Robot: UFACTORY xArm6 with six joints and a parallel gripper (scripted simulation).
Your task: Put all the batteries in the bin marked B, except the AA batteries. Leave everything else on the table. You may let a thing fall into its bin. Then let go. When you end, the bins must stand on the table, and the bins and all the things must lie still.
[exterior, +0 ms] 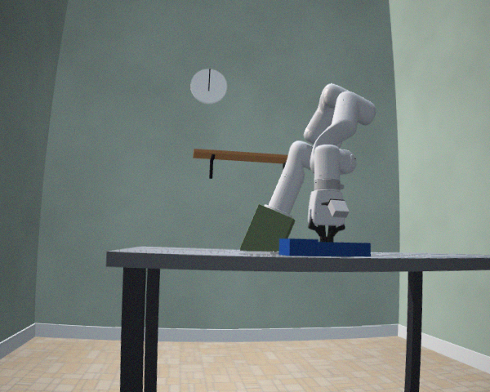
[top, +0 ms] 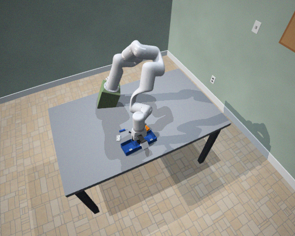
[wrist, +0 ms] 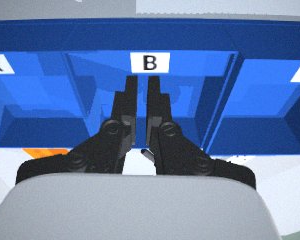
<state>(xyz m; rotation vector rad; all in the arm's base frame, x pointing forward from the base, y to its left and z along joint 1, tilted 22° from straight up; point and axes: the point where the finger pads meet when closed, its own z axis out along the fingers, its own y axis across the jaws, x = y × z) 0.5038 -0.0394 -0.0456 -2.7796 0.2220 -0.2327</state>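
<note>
Right now the bin is 1 cm to the right of my hand and 1 cm below it. The rest, counted from my hand: red battery (8 cm behind, 4 cm to the left, 3 cm below); then orange 9 V battery (11 cm to the left, 9 cm behind, 3 cm below); then black bolt (12 cm behind, 3 cm below).
</note>
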